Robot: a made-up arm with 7 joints. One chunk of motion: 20 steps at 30 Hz.
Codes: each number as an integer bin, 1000 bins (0 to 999) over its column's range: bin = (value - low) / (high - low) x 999, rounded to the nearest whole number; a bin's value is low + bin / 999 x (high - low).
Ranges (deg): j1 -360..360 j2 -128.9..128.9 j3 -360..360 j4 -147.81..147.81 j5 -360..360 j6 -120.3..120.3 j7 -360..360
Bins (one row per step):
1: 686 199 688 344 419 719 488
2: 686 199 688 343 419 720 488
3: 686 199 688 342 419 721 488
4: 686 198 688 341 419 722 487
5: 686 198 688 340 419 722 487
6: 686 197 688 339 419 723 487
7: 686 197 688 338 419 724 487
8: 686 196 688 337 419 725 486
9: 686 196 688 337 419 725 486
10: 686 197 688 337 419 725 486
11: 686 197 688 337 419 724 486
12: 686 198 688 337 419 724 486
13: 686 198 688 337 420 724 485
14: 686 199 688 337 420 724 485
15: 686 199 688 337 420 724 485
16: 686 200 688 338 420 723 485
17: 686 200 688 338 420 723 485
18: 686 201 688 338 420 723 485
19: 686 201 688 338 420 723 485
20: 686 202 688 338 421 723 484
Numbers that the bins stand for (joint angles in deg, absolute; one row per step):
1: 134.41 -77.55 135.86 -46.01 -58.02 52.86 -8.29
2: 134.41 -77.55 135.86 -46.31 -58.02 53.11 -8.29
3: 134.41 -77.55 135.86 -46.61 -58.02 53.35 -8.29
4: 134.41 -77.80 135.86 -46.90 -58.02 53.59 -9.01
5: 134.41 -77.80 135.86 -47.20 -58.02 53.59 -9.01
6: 134.41 -78.06 135.86 -47.49 -58.02 53.83 -9.01
7: 134.41 -78.06 135.86 -47.79 -58.02 54.07 -9.01
8: 134.41 -78.32 135.86 -48.09 -58.02 54.31 -9.73
9: 134.41 -78.32 135.86 -48.09 -58.02 54.31 -9.73
10: 134.41 -78.06 135.86 -48.09 -58.02 54.31 -9.73
11: 134.41 -78.06 135.86 -48.09 -58.02 54.07 -9.73
12: 134.41 -77.80 135.86 -48.09 -58.02 54.07 -9.73
13: 134.41 -77.80 135.86 -48.09 -57.30 54.07 -10.45
14: 134.41 -77.55 135.86 -48.09 -57.30 54.07 -10.45
15: 134.41 -77.55 135.86 -48.09 -57.30 54.07 -10.45
16: 134.41 -77.29 135.86 -47.79 -57.30 53.83 -10.45
17: 134.41 -77.29 135.86 -47.79 -57.30 53.83 -10.45
18: 134.41 -77.03 135.86 -47.79 -57.30 53.83 -10.45
19: 134.41 -77.03 135.86 -47.79 -57.30 53.83 -10.45
20: 134.41 -76.77 135.86 -47.79 -56.58 53.83 -11.17

